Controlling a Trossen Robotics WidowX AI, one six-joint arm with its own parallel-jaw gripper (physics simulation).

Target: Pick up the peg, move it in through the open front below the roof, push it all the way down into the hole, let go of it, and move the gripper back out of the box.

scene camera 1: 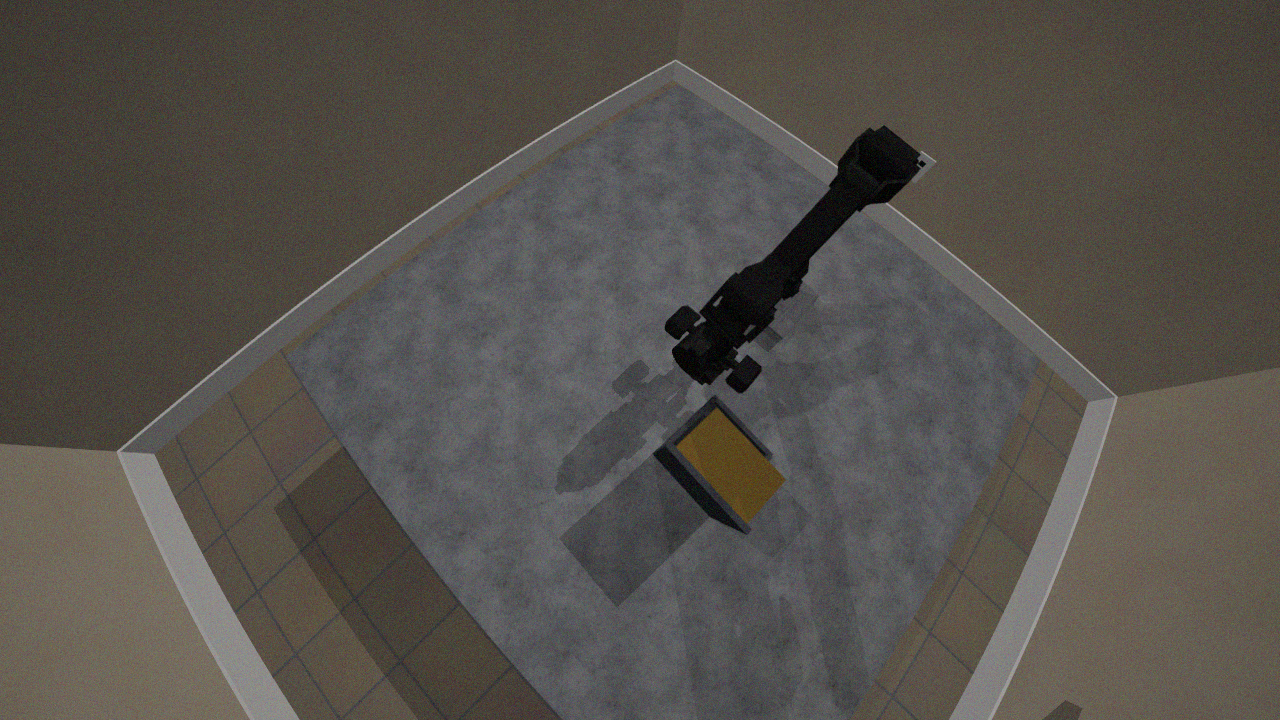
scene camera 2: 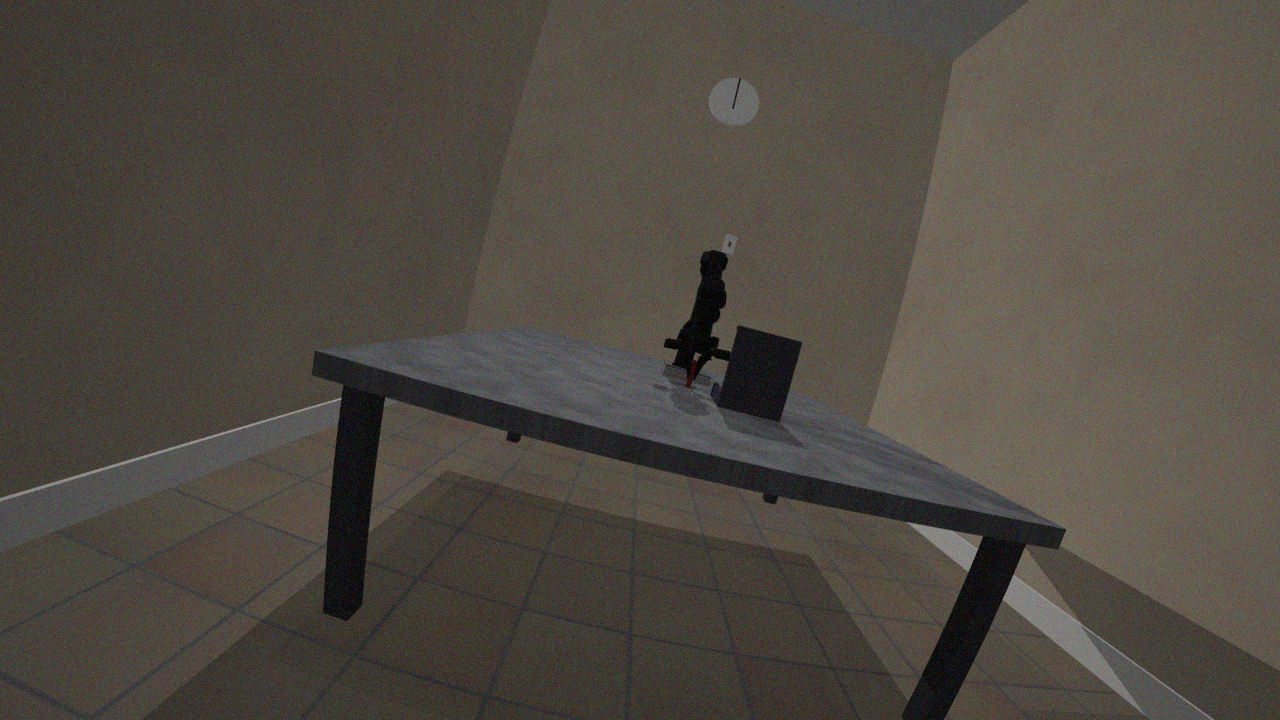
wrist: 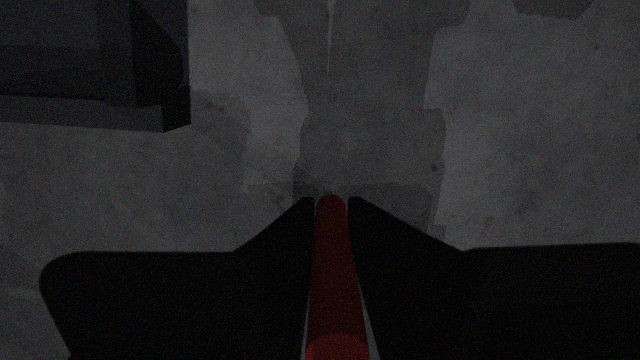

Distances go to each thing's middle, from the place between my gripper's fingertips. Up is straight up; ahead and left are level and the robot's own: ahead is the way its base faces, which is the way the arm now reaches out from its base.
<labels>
The dark box [scene camera 1: 668, 455] lies 100 mm ahead of my hand, 150 mm to the left of it and 80 mm above it. The rest, counted from my hand: roof [scene camera 1: 746, 480] 130 mm ahead, 150 mm to the left, 170 mm above.
</labels>
